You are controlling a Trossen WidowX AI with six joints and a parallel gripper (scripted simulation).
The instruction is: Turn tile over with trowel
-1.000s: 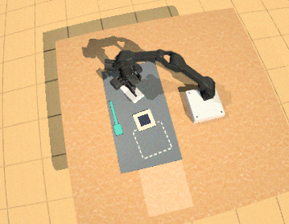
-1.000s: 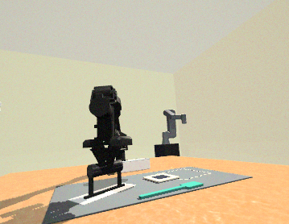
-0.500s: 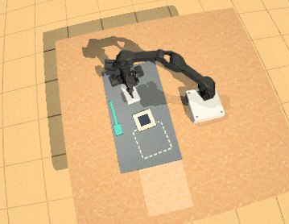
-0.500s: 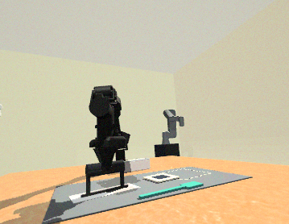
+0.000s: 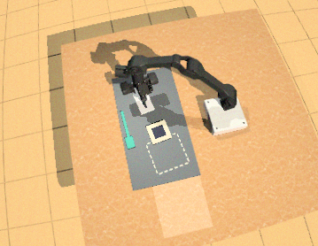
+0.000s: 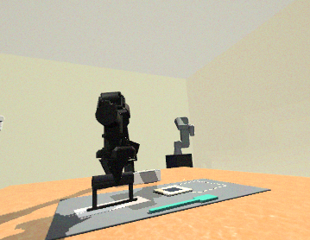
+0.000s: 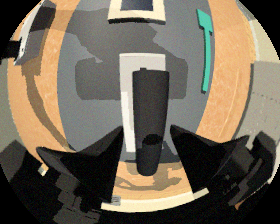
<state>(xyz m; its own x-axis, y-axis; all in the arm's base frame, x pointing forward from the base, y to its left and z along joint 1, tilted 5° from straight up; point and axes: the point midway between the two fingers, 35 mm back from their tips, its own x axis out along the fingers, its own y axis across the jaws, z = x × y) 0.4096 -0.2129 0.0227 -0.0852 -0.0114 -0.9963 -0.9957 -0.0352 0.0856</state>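
Now: the small trowel 20 mm to the left of my gripper tip and 30 mm below it. The rest, counted from my gripper tip: teal flat tool 130 mm ahead, 180 mm to the left, 60 mm below; then tile 20 mm behind, 230 mm to the left, 60 mm below; then grey mat 10 mm behind, 170 mm to the left, 80 mm below.
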